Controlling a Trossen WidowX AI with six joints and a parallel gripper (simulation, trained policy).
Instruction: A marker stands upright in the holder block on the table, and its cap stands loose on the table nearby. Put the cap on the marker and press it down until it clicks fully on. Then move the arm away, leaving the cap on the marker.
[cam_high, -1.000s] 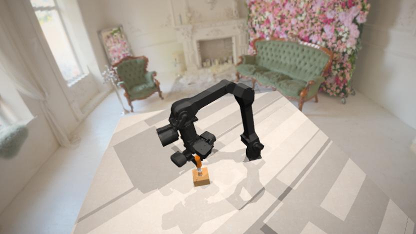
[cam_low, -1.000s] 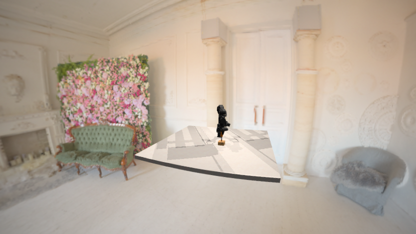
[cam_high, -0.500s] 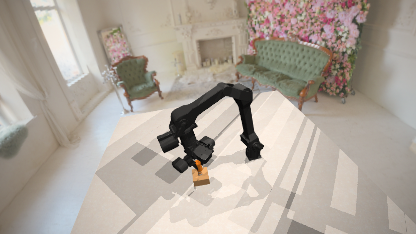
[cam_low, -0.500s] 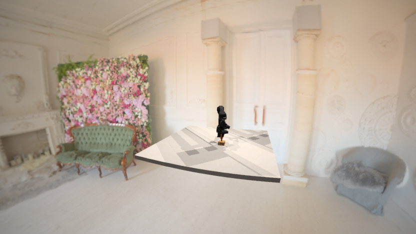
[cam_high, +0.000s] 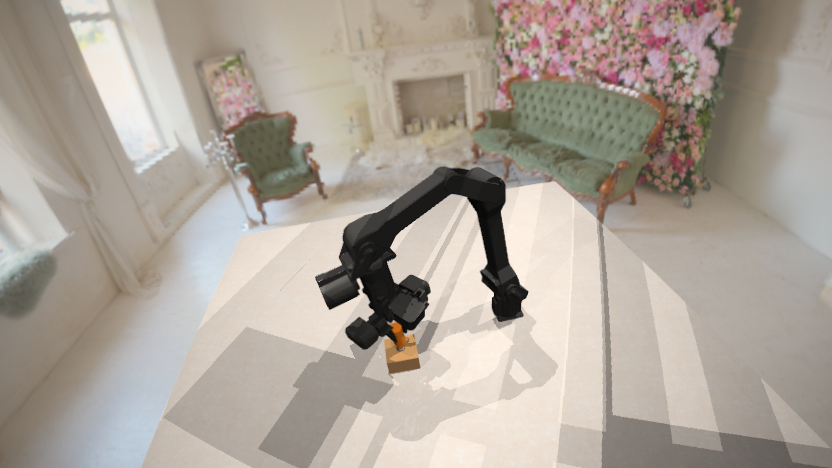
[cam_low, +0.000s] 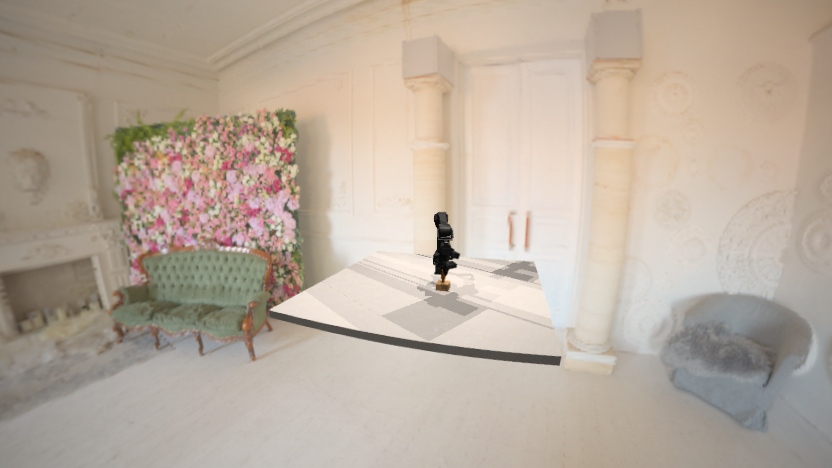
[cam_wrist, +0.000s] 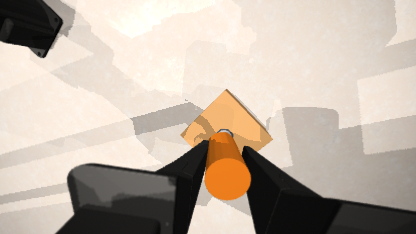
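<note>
Now: gripper tip 10 mm to the left of the orange cap. Also, from my gripper tip: holder block 10 mm to the right, 60 mm below.
</note>
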